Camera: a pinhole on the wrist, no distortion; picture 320 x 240 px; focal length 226.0 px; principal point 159.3 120.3 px. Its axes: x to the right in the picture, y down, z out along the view. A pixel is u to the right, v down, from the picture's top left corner.
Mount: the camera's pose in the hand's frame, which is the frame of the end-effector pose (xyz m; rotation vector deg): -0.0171 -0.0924 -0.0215 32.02 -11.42 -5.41
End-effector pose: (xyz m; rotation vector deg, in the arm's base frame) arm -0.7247 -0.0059 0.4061 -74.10 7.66 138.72
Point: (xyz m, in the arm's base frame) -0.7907 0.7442 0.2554
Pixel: outside the picture
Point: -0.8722 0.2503 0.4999
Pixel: 291 176
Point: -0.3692 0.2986 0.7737
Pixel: outside the picture
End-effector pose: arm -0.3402 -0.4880 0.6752 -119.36 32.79 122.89
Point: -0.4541 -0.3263 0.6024
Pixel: 302 223
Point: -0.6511 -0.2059 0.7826
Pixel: 132 222
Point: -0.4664 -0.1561 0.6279
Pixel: 216 105
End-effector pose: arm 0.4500 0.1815 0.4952 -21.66 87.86 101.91
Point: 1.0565 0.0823 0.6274
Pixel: outside the picture
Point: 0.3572 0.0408 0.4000
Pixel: behind the camera
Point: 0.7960 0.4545 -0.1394
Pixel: outside the picture
